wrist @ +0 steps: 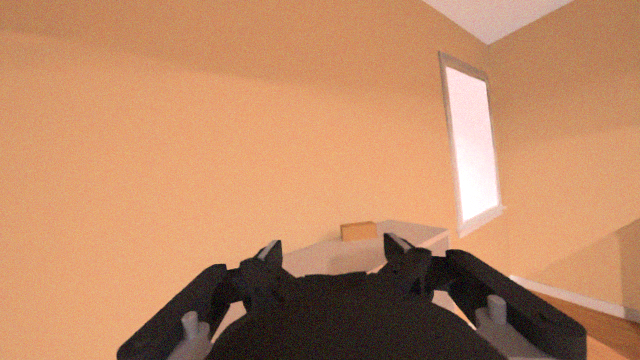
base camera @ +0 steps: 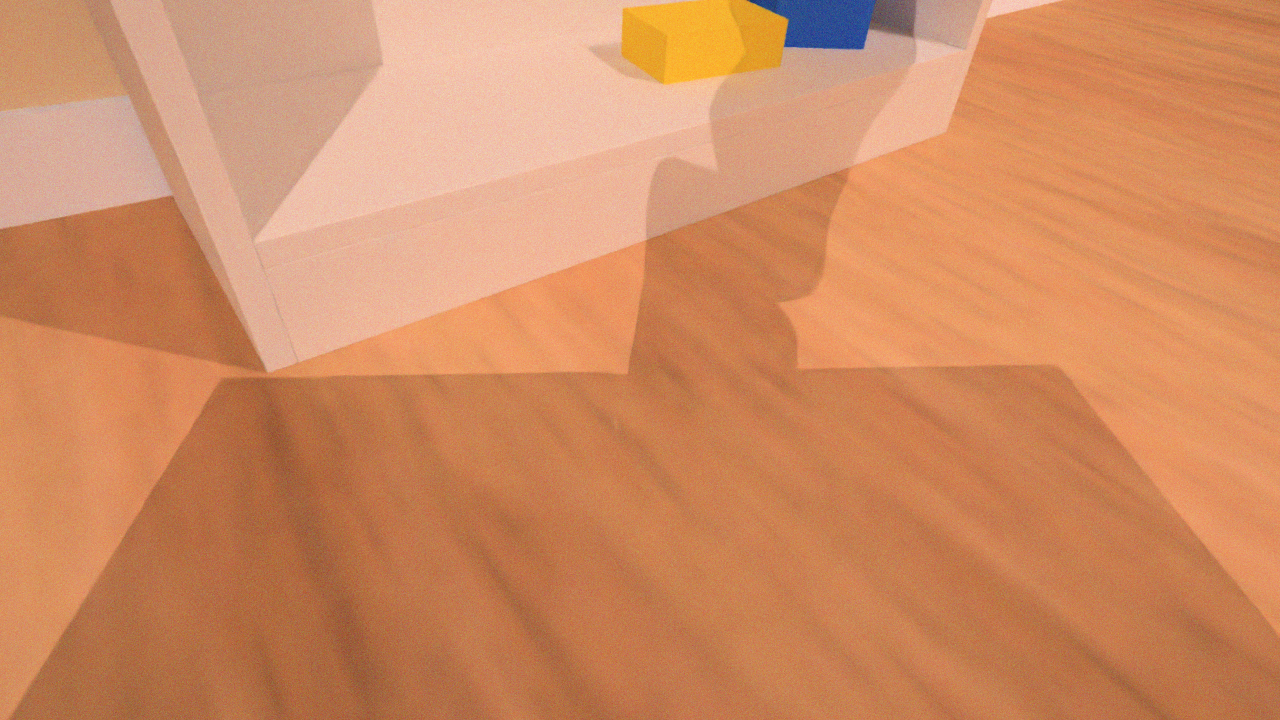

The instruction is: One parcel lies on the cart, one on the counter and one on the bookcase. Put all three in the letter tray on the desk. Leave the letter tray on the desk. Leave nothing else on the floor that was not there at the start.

Scene:
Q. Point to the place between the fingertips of my gripper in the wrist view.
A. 332, 247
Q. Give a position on a low white shelf unit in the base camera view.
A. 344, 175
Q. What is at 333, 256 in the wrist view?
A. A low white shelf unit.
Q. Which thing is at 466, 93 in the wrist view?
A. A window.

